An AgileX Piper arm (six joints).
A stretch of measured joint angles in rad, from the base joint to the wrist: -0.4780, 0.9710, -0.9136, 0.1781, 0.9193, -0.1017; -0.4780, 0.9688, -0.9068, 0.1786, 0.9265, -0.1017; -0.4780, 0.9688, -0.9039, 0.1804, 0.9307, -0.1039; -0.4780, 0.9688, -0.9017, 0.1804, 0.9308, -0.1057; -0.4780, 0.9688, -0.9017, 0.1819, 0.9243, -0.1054; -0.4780, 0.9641, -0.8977, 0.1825, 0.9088, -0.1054; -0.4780, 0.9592, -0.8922, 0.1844, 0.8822, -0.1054; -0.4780, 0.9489, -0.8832, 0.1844, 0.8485, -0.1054; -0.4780, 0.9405, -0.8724, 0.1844, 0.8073, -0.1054; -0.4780, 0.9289, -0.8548, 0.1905, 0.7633, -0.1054; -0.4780, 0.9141, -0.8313, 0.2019, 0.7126, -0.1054; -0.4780, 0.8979, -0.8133, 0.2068, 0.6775, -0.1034; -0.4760, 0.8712, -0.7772, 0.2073, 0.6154, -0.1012; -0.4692, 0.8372, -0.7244, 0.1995, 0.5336, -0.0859; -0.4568, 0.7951, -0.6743, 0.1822, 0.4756, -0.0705; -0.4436, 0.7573, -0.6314, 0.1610, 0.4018, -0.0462; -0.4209, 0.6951, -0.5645, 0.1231, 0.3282, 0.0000; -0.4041, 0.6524, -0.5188, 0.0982, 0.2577, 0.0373; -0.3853, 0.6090, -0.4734, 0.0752, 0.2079, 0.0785; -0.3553, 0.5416, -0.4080, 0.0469, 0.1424, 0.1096; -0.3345, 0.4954, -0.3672, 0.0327, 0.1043, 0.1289
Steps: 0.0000, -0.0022, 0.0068, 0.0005, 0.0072, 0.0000; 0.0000, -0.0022, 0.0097, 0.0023, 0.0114, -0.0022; 0.0000, -0.0022, 0.0119, 0.0023, 0.0115, -0.0040; 0.0000, -0.0022, 0.0119, 0.0038, 0.0050, -0.0037; 0.0000, -0.0069, 0.0159, 0.0044, -0.0105, -0.0037; 0.0000, -0.0118, 0.0214, 0.0063, -0.0371, -0.0037; 0.0000, -0.0221, 0.0304, 0.0063, -0.0708, -0.0037; 0.0000, -0.0305, 0.0412, 0.0063, -0.1120, -0.0037; 0.0000, -0.0421, 0.0588, 0.0124, -0.1560, -0.0037; 0.0000, -0.0569, 0.0823, 0.0238, -0.2067, -0.0037; 0.0000, -0.0731, 0.1003, 0.0287, -0.2418, -0.0017; 0.0020, -0.0998, 0.1364, 0.0292, -0.3039, 0.0005; 0.0088, -0.1338, 0.1892, 0.0214, -0.3857, 0.0158; 0.0212, -0.1759, 0.2393, 0.0041, -0.4437, 0.0312; 0.0344, -0.2137, 0.2822, -0.0171, -0.5175, 0.0555; 0.0571, -0.2759, 0.3491, -0.0550, -0.5911, 0.1017; 0.0739, -0.3186, 0.3948, -0.0799, -0.6616, 0.1390; 0.0927, -0.3620, 0.4402, -0.1029, -0.7114, 0.1802; 0.1227, -0.4294, 0.5056, -0.1312, -0.7769, 0.2113; 0.1435, -0.4756, 0.5464, -0.1454, -0.8150, 0.2306
